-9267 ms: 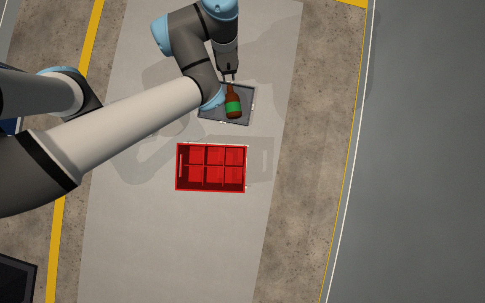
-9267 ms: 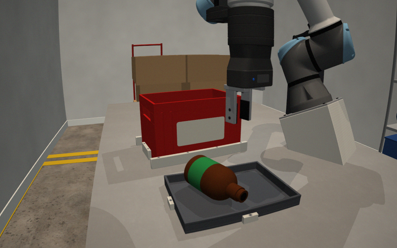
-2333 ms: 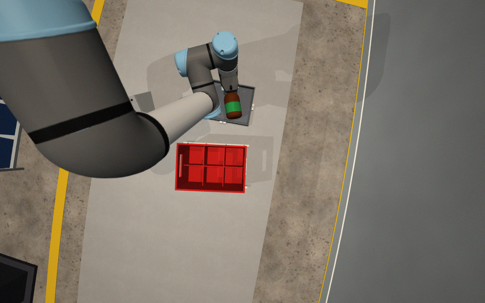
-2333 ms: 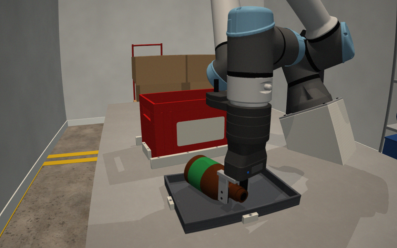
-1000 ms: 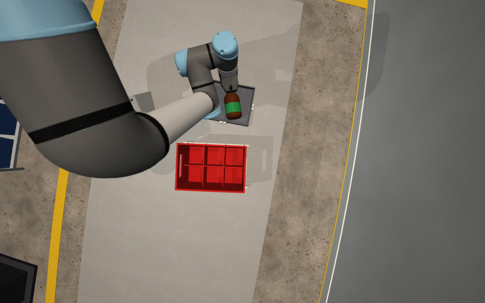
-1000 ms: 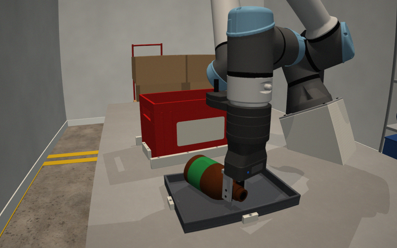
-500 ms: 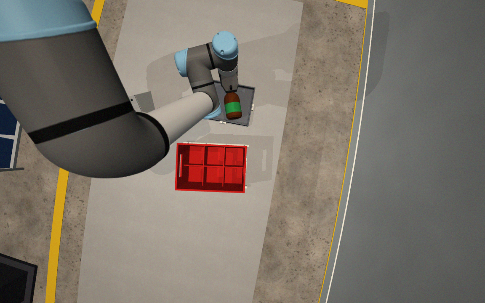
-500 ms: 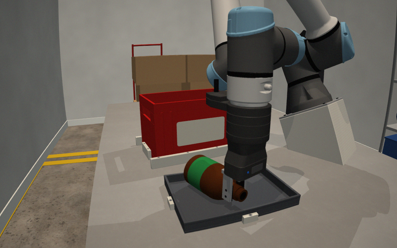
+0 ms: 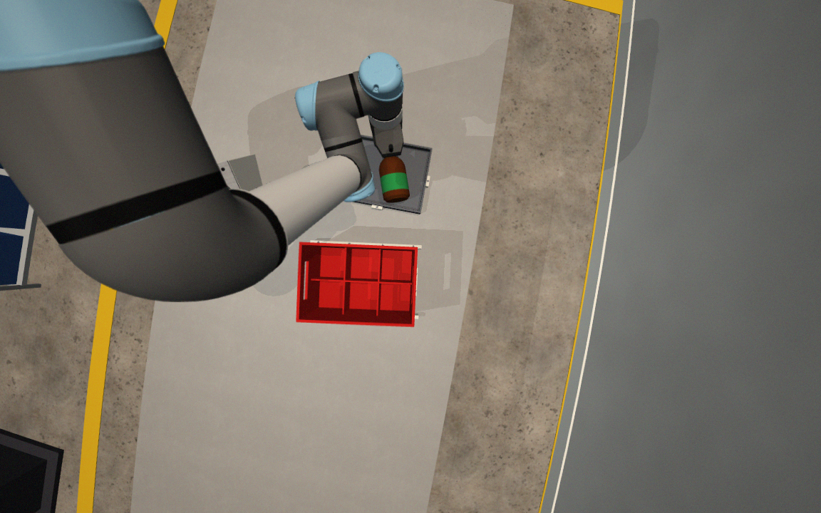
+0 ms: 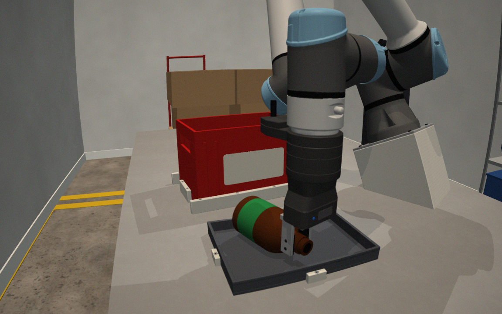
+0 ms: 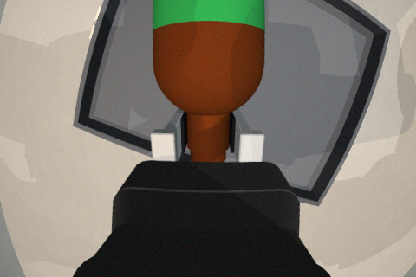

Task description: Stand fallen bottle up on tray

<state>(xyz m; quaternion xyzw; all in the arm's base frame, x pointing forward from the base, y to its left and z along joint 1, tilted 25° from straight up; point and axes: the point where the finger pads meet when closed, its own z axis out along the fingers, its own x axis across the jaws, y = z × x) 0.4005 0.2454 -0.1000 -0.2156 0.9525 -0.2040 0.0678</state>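
Right now the bottle is 2 cm ahead of my hand, 5 cm to the right of it and 1 cm below it. Also, from my hand: red crate (2 cm ahead, 36 cm to the right, 4 cm above); then dark grey tray (1 cm behind, 5 cm to the right, 3 cm below).
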